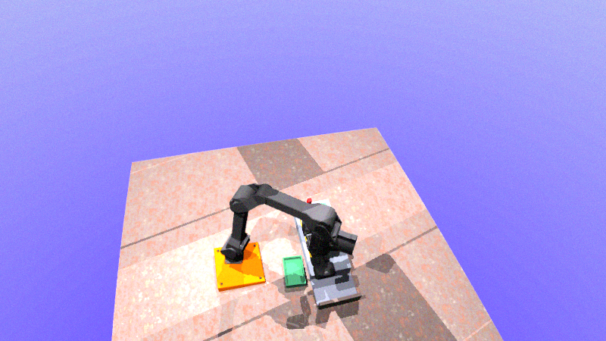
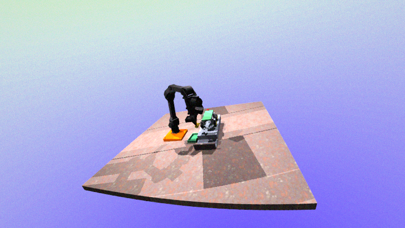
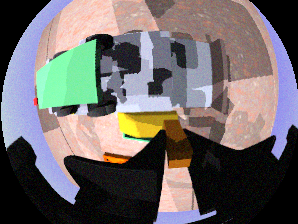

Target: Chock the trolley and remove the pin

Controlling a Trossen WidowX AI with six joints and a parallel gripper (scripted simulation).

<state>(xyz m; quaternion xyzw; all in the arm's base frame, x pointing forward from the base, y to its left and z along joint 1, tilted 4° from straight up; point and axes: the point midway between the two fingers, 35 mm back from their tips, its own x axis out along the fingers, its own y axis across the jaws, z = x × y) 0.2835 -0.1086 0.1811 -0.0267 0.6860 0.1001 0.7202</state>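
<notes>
The red-headed stop pin is 260 mm to the left of my gripper tip and 20 mm below it. The rest, counted from my gripper tip: green tray: 70 mm behind, 40 mm to the left, 160 mm below; yellow chock: 20 mm to the left, 10 mm below; trolley: 40 mm ahead, 160 mm to the left, 40 mm below.
</notes>
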